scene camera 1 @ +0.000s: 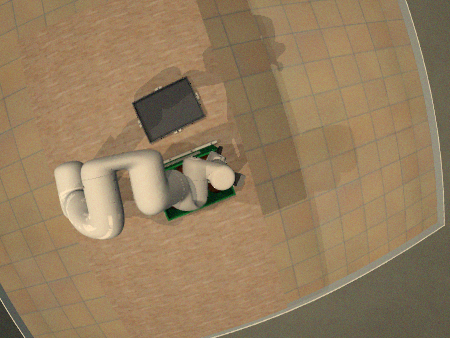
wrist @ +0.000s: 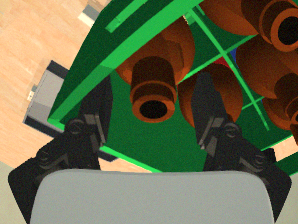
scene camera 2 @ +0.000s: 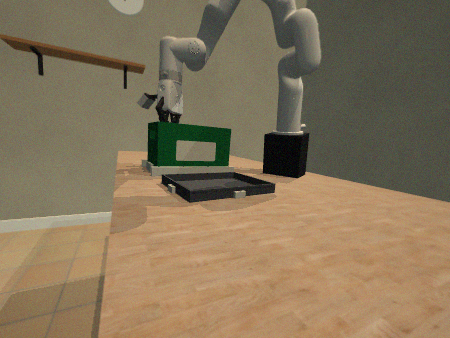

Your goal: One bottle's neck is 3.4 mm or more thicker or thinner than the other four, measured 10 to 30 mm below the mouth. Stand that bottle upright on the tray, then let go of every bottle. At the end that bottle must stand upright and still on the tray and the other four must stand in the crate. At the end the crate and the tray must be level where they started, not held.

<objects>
tray: scene camera 1; wrist; scene camera 2 221, 185
same spot on tray: (wrist: 42, 101) = (scene camera 1: 189, 96)
</objects>
